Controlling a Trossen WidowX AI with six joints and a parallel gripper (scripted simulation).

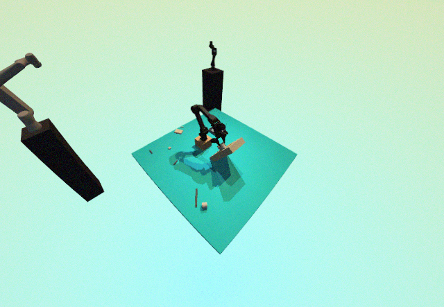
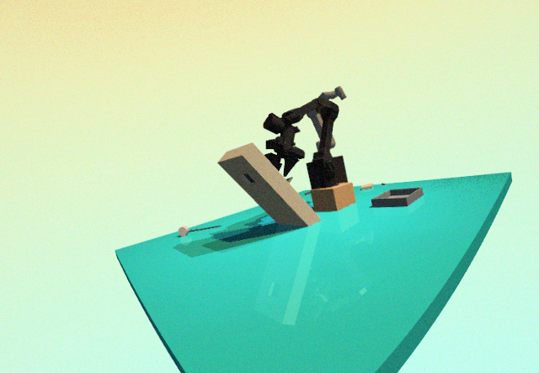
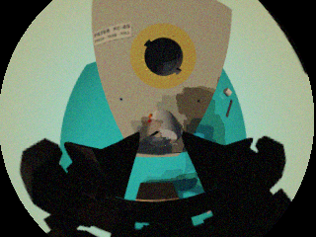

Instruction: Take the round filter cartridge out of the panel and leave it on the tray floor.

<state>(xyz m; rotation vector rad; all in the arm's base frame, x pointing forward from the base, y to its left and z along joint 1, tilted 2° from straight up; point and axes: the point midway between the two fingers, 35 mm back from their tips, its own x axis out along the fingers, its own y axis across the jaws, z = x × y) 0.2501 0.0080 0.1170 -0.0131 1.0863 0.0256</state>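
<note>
My gripper tip is 1 cm short of the filter cartridge and 1 cm above it. From my gripper tip the other things lie so: dark grey tray (34 cm behind, 27 cm to the left, 18 cm below); then tan service panel (5 cm ahead, 3 cm below).
</note>
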